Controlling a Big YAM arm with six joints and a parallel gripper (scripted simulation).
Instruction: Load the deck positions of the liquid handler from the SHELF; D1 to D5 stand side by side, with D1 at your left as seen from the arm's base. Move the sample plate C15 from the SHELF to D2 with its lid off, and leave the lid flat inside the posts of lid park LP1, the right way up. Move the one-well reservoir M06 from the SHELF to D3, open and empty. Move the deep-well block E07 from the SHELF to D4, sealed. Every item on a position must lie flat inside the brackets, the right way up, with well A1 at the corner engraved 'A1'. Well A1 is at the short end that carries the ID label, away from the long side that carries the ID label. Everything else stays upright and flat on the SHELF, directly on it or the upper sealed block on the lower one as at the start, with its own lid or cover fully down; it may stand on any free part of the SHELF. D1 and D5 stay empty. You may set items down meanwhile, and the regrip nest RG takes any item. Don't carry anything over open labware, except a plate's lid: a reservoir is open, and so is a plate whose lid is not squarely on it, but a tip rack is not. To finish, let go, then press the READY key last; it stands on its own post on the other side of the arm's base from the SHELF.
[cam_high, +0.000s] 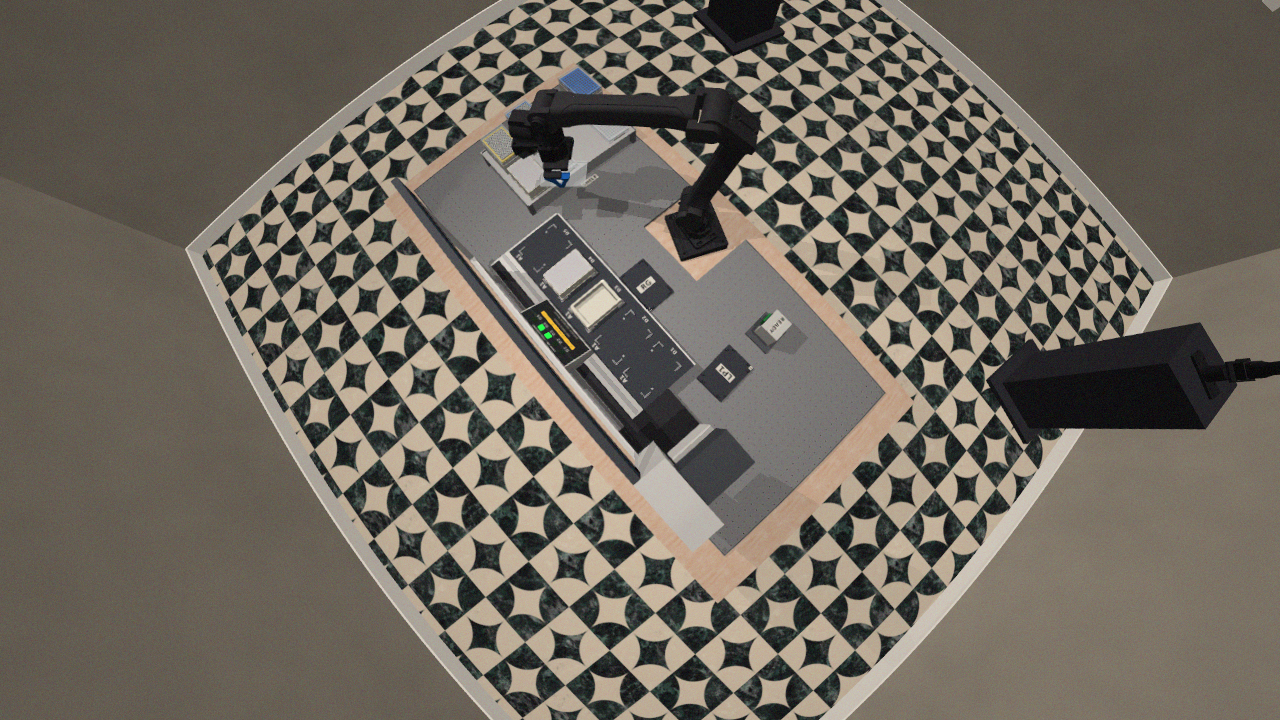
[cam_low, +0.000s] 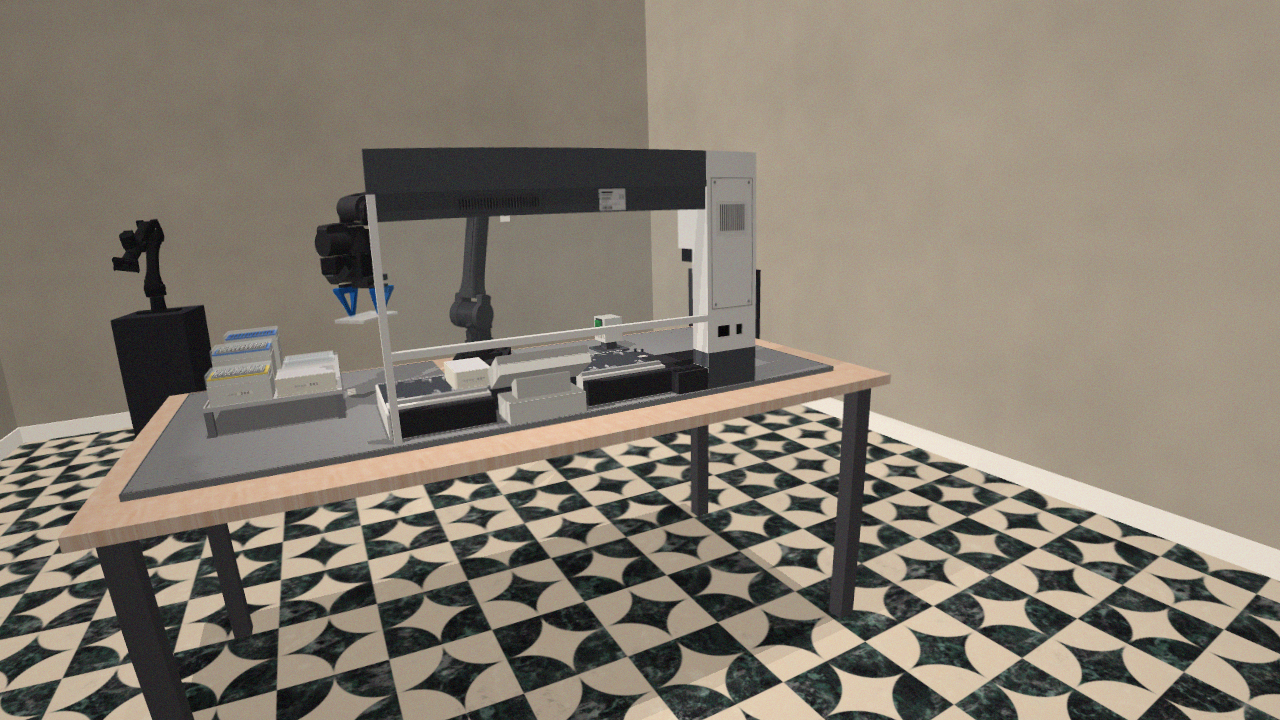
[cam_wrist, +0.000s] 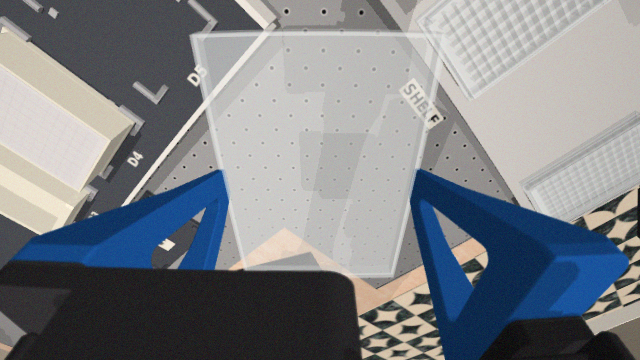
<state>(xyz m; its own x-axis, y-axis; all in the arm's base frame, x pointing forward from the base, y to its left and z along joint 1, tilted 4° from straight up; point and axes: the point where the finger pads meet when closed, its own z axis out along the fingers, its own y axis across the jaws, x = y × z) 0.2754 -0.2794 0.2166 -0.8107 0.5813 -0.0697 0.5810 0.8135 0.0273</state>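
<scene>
Now: hand 10 mm above the clear plate lid. From my hand the other things lie so: white block (140 mm to the right, 130 mm below, 70 mm ahead); shelf label (210 mm below, 100 mm behind, 70 mm to the right); shelf (230 mm to the right, 150 mm below, 80 mm behind).
</scene>
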